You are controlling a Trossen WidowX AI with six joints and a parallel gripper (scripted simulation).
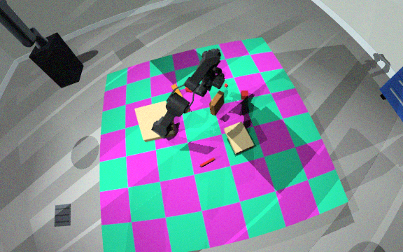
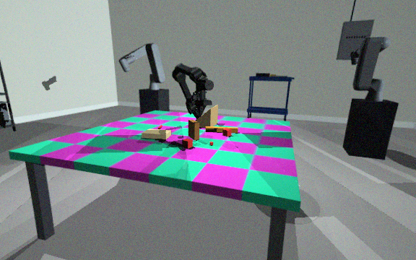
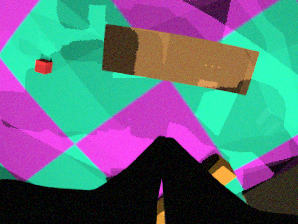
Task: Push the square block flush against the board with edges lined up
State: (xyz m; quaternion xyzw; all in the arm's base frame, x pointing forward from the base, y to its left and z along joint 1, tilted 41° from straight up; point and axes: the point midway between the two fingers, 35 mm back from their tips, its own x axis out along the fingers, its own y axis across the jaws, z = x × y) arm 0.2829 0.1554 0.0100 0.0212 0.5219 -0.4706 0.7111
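The orange-brown square block lies 3 cm ahead of my gripper tip, 3 cm to the right of it and 9 cm below it. From my gripper tip the other things lie so: long orange bar 17 cm behind, 9 cm to the left, 12 cm below; then tan board 10 cm ahead, 25 cm to the right, 12 cm below; then small red ball 12 cm ahead, 12 cm to the left, 13 cm below.
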